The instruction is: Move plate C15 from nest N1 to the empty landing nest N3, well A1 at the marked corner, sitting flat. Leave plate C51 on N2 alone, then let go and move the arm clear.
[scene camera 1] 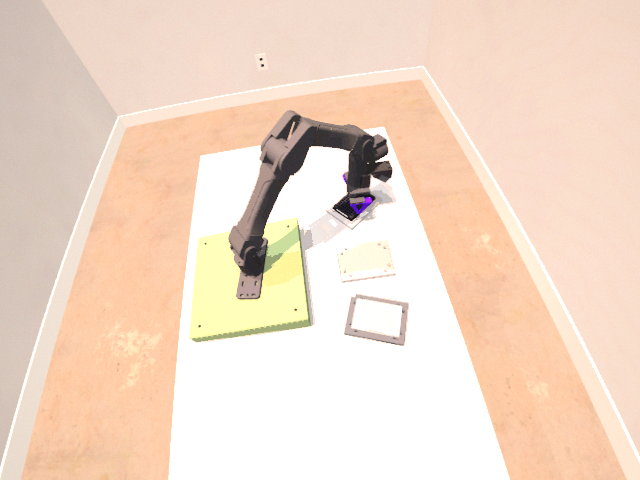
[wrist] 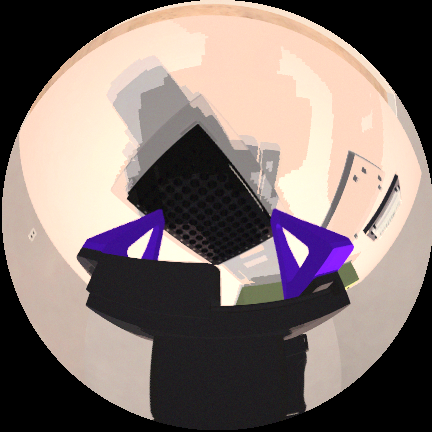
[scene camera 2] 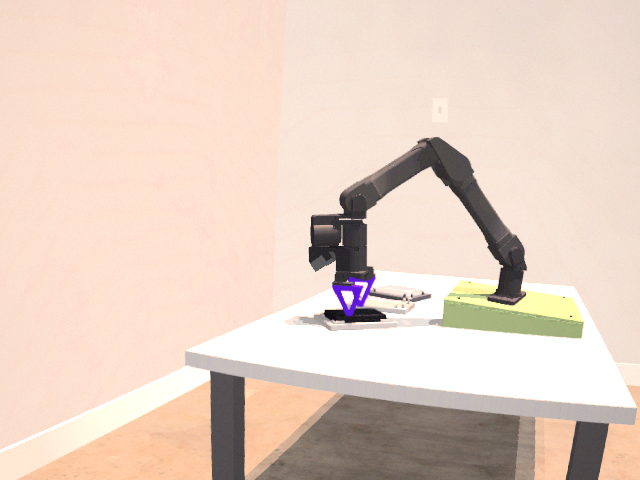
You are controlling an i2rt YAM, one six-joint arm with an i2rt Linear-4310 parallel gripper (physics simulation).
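A black well plate [scene camera 1: 343,207] [scene camera 2: 369,314] [wrist: 200,162] sits on a pale nest [scene camera 1: 352,224] [scene camera 2: 361,325] at the back; its label cannot be read. My gripper [scene camera 1: 354,197] [scene camera 2: 355,308] [wrist: 217,214] is open and points down over this plate. Its purple fingertips stand wide apart, close to the plate's height; contact cannot be told. The middle cream nest [scene camera 1: 366,260] [scene camera 2: 397,306] [wrist: 350,200] has corner pegs and holds no plate. A white plate [scene camera 1: 377,317] [scene camera 2: 398,290] [wrist: 387,217] sits on the dark grey nest [scene camera 1: 349,320] [scene camera 2: 424,296]. No A1 mark is readable.
The arm stands on a yellow-green base block [scene camera 1: 222,304] [scene camera 2: 511,322] [wrist: 260,294] beside the nests. All stand on a white table [scene camera 1: 310,413] [scene camera 2: 439,361], whose side edge is near the back nest. The arm's shadow falls around that nest.
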